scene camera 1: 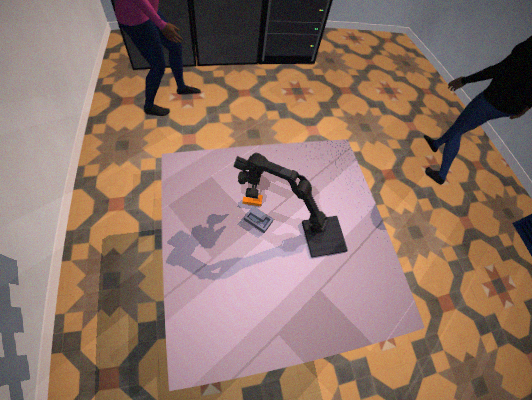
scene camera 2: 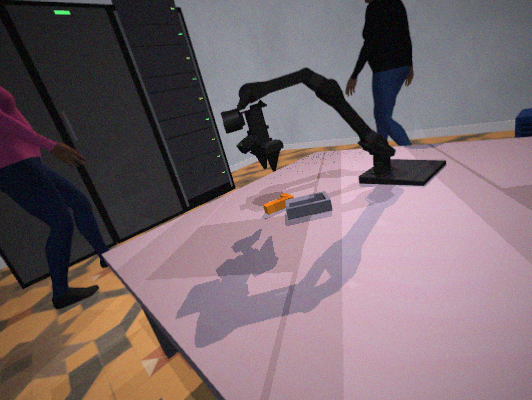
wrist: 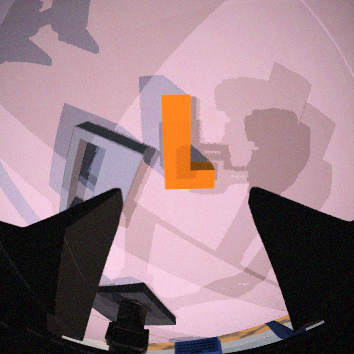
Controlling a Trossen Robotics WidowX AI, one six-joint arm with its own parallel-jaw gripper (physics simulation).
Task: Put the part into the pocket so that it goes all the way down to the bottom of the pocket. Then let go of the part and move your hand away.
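Places are measured from the arm's base along level axes (x right, y ahead, z up), in metres.
Where they show: gripper, fingertip midpoint: point(scene camera 1: 253, 189) point(scene camera 2: 269, 170) point(wrist: 186, 195); arm's base, origin of the base link: point(scene camera 1: 316, 227) point(scene camera 2: 382, 171) point(wrist: 133, 305).
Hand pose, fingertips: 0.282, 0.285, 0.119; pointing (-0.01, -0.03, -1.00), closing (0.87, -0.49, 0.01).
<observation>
Each offset is from my fingertips to the centre of the thing, as dx, dy, dz. Level surfaces: height alone.
The orange L-shaped part @[+0.009, -0.006, -0.128] point(scene camera 1: 252, 200) point(scene camera 2: 276, 205) point(wrist: 176, 140) lies flat on the table, beside the grey block and outside its pocket. In the wrist view a narrow gap separates them. The grey block @[-0.123, +0.007, -0.125] point(scene camera 1: 256, 227) point(scene camera 2: 308, 209) point(wrist: 120, 161) has a recessed pocket open at the top, with no part in it; in the wrist view the left finger hides some of it. My gripper point(scene camera 1: 252, 193) point(scene camera 2: 269, 168) point(wrist: 186, 195) is open and empty. It hangs above the part, clear of it, with fingertips pointing down.
The arm's black base plate point(scene camera 1: 327, 244) point(scene camera 2: 400, 173) stands on the pink table top @[dz -0.143] point(scene camera 1: 300, 310) point(scene camera 2: 425, 300), to the right of the block in both scene views. Dark cabinets point(scene camera 1: 229, 32) point(scene camera 2: 70, 100) and two people stand beyond the table. Arm shadows cross the table.
</observation>
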